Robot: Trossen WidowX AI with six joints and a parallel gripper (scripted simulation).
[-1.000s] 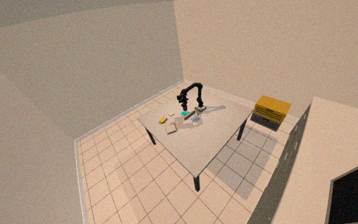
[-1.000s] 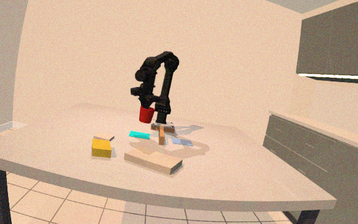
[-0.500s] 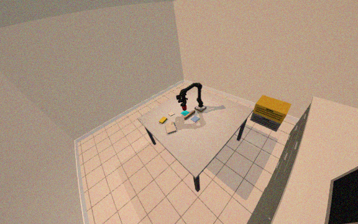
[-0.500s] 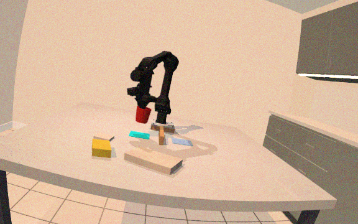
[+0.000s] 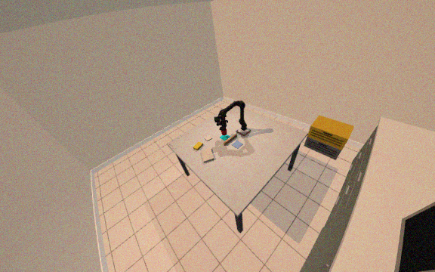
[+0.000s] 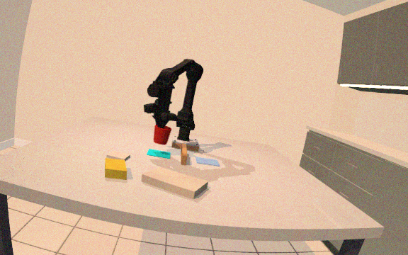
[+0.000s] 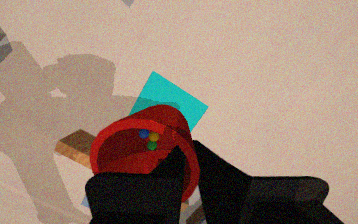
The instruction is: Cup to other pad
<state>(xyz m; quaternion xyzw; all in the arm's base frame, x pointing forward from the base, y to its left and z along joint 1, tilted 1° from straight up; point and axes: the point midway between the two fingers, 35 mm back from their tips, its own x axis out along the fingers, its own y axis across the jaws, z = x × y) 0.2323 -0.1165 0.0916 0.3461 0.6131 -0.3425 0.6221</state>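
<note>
Right now my gripper tip is 3 cm short of the cyan pad, 2 cm to the right of it and 10 cm above it. Also, from my gripper tip: wooden t-shaped bar (2 cm ahead, 13 cm to the left, 8 cm below); then red cup (3 cm ahead, 1 cm to the left); then blue-grey pad (2 cm ahead, 23 cm to the left, 10 cm below).
</note>
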